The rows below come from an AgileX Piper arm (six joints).
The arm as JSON. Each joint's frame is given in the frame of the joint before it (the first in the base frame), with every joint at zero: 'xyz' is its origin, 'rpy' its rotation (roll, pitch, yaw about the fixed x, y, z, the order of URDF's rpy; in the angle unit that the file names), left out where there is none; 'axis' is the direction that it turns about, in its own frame. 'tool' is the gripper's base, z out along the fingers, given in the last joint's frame.
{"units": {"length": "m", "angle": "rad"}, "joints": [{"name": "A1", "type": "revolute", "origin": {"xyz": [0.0, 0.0, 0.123], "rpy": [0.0, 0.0, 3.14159]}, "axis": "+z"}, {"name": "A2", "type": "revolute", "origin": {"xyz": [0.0, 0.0, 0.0], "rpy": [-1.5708, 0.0, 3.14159]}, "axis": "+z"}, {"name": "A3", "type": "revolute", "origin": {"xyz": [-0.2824, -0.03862, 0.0], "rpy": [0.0, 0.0, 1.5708]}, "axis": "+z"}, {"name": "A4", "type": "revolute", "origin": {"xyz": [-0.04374, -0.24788, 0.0], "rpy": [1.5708, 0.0, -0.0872]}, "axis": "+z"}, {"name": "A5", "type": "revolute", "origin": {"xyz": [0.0, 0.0, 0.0], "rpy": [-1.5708, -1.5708, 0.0]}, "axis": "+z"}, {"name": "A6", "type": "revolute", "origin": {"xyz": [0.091, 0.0, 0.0], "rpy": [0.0, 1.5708, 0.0]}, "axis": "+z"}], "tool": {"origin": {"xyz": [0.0, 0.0, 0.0], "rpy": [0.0, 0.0, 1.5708]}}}
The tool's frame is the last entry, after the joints.
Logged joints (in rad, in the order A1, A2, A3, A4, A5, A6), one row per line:
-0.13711 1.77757 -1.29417 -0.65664 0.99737 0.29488
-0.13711 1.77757 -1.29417 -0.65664 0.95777 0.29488
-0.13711 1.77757 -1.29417 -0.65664 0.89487 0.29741
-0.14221 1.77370 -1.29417 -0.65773 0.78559 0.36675
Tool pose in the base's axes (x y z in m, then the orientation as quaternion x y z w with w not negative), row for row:
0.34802 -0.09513 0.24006 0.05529 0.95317 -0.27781 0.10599
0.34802 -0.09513 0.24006 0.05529 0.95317 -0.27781 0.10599
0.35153 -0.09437 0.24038 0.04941 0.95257 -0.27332 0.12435
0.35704 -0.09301 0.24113 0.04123 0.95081 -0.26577 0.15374
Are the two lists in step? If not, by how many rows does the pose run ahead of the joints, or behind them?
The pose runs 1 row behind the joints: the pose in row i belongs to the joints in row i - 1.
